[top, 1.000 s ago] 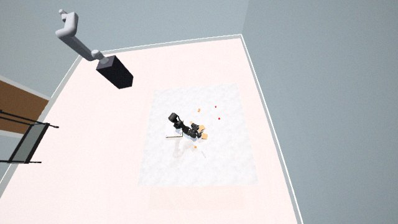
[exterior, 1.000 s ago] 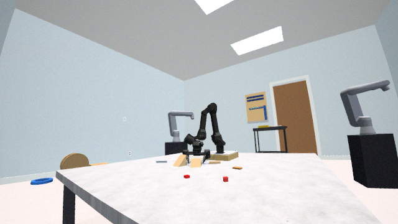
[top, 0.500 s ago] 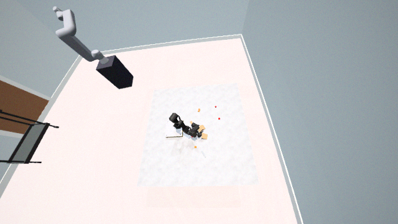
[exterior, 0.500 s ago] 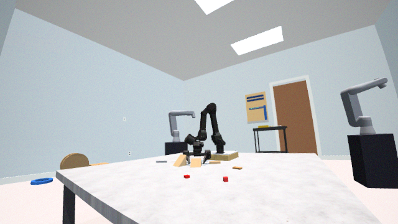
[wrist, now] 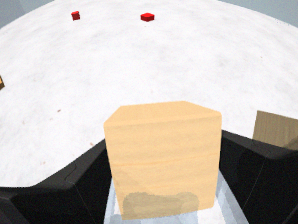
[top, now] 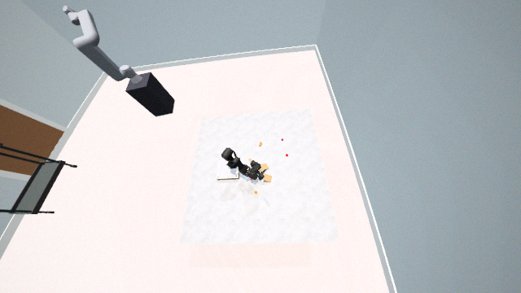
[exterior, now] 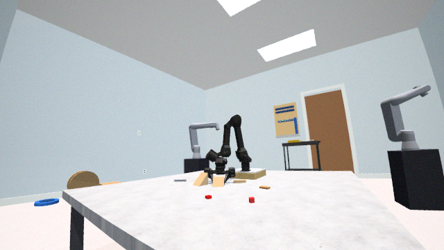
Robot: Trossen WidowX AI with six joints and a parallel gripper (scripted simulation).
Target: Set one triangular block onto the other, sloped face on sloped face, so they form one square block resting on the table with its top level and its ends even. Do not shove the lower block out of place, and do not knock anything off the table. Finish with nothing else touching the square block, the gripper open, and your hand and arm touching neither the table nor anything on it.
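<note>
Right now the tan slab is 110 mm behind my gripper tip, 80 mm to the left of it and 10 mm below it. Also, from my gripper tip: triangular block 10 mm above; grey bar 310 mm to the right, 20 mm behind, 10 mm below.
</note>
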